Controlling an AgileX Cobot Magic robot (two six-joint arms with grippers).
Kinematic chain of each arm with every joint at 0, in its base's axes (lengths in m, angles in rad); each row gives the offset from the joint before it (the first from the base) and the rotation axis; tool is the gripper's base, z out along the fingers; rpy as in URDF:
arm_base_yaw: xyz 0 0 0.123 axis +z
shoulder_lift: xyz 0 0 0 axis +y
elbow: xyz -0.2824 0 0.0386 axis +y
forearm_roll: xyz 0.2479 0 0.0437 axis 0.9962 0 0.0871
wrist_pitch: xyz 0 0 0 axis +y
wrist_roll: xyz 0.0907 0 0.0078 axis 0.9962 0 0.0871
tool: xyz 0 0 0 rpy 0 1.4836 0
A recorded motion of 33 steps. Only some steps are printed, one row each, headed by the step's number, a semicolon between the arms.
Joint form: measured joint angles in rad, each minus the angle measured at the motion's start. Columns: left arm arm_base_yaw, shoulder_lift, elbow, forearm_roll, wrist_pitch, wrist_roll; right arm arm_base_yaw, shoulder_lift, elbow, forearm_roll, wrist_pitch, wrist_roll.
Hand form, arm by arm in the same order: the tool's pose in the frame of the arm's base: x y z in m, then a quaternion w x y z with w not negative. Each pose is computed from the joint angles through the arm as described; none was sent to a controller.
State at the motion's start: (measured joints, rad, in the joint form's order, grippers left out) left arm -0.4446 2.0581 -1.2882 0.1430 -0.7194 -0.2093; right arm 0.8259 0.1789 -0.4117 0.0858 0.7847 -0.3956
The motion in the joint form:
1: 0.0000 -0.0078 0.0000 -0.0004 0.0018 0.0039; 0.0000 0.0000 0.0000 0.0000 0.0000 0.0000
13: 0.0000 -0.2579 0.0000 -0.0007 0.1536 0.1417; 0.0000 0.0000 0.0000 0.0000 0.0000 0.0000
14: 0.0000 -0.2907 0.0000 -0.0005 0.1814 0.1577; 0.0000 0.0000 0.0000 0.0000 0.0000 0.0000
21: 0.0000 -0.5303 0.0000 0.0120 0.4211 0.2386; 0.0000 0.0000 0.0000 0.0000 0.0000 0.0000
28: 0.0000 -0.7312 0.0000 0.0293 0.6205 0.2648; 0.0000 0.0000 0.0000 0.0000 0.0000 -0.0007
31: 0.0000 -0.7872 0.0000 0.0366 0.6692 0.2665; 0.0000 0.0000 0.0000 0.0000 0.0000 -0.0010
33: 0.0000 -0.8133 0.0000 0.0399 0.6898 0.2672; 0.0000 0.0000 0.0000 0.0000 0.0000 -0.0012
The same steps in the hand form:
1: 0.4158 -0.2075 0.2195 0.68453 0.15279 0.67670 -0.22396; 0.0240 0.0341 0.2703 0.50379 -0.47943 0.70213 0.15280
13: 0.3846 -0.1909 0.3181 0.73383 0.18944 0.62954 -0.17113; 0.0240 0.0341 0.2703 0.50379 -0.47943 0.70213 0.15280
14: 0.3791 -0.1879 0.3296 0.73727 0.19356 0.62625 -0.16363; 0.0240 0.0341 0.2703 0.50379 -0.47943 0.70213 0.15280
21: 0.3301 -0.1618 0.4032 0.74676 0.21675 0.61812 -0.11530; 0.0240 0.0341 0.2703 0.50379 -0.47943 0.70213 0.15280
28: 0.2781 -0.1342 0.4536 0.75167 0.22143 0.61503 -0.08768; 0.0240 0.0341 0.2703 0.50384 -0.47967 0.70197 0.15263
31: 0.2619 -0.1257 0.4660 0.75496 0.22055 0.61214 -0.08174; 0.0240 0.0341 0.2703 0.50387 -0.47978 0.70190 0.15255
33: 0.2542 -0.1216 0.4717 0.75713 0.21980 0.61006 -0.07920; 0.0240 0.0341 0.2703 0.50388 -0.47985 0.70185 0.15250

